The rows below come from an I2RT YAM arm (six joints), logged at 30 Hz.
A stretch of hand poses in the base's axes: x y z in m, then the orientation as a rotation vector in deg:
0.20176 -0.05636 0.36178 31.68 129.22 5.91
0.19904 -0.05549 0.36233 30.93 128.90 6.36
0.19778 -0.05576 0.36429 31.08 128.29 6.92
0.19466 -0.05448 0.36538 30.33 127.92 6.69
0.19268 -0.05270 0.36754 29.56 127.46 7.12
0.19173 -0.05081 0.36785 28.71 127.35 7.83
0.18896 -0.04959 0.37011 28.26 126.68 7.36
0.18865 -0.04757 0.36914 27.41 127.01 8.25
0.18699 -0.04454 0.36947 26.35 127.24 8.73
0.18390 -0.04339 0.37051 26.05 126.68 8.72
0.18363 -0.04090 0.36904 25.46 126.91 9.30
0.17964 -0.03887 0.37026 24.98 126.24 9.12
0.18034 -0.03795 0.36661 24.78 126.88 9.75
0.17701 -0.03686 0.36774 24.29 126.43 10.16
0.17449 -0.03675 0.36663 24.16 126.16 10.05
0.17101 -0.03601 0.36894 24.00 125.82 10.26
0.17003 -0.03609 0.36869 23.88 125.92 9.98
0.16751 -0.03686 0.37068 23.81 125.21 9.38
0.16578 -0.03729 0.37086 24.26 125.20 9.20
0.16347 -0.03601 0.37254 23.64 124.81 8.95
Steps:
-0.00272 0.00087 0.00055 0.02 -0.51 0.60
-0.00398 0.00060 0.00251 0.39 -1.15 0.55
-0.00710 0.00188 0.00360 -0.08 -1.61 0.93
-0.00908 0.00366 0.00576 -0.10 -2.26 1.51
-0.01003 0.00555 0.00607 0.09 -2.61 2.32
-0.01280 0.00677 0.00833 -0.49 -3.27 2.35
-0.01311 0.00879 0.00736 -0.10 -3.22 3.30
-0.01477 0.01182 0.00769 -0.10 -3.24 4.25
-0.01786 0.01297 0.00873 -0.28 -3.83 4.35
-0.01813 0.01546 0.00726 -0.04 -3.78 5.00
-0.02212 0.01749 0.00848 -0.42 -4.49 5.16
-0.02142 0.01841 0.00483 0.05 -3.98 5.62
-0.02475 0.01950 0.00596 0.12 -4.54 6.02
-0.02727 0.01961 0.00485 -0.04 -4.81 6.03
-0.03075 0.02035 0.00716 0.01 -5.19 6.15
-0.03173 0.02027 0.00691 -0.22 -5.08 6.16
-0.03425 0.01950 0.00890 -0.77 -5.70 5.89
-0.03598 0.01907 0.00908 -0.74 -5.62 5.51
-0.03829 0.02035 0.01076 -1.19 -6.06 5.80

